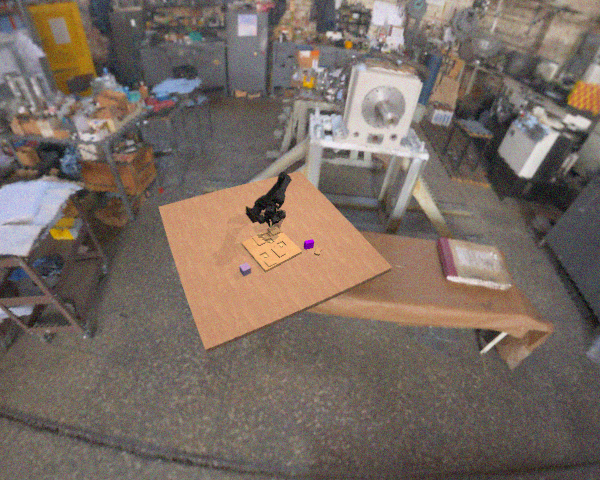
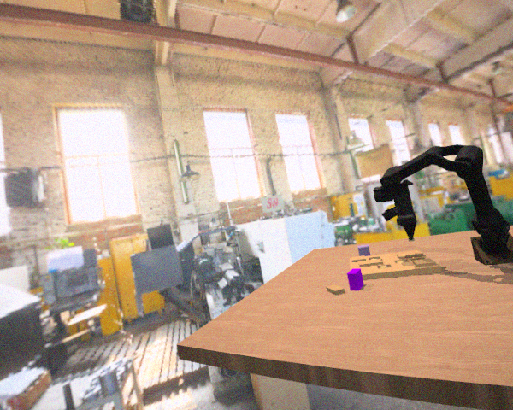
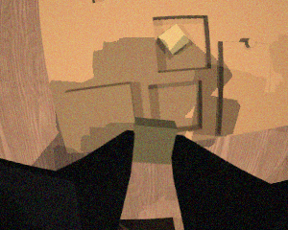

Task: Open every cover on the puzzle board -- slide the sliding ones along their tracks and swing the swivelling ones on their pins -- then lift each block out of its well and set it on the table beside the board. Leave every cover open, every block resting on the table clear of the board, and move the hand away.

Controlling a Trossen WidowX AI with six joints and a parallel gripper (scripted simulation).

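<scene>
My gripper tip is now 90 mm short of the tan puzzle board, 50 mm to the left of it and 90 mm above it. From my gripper tip the other things lie so: lilac block 160 mm ahead, 310 mm to the right, 80 mm below; then magenta block 230 mm ahead, 160 mm to the left, 80 mm below.
</scene>
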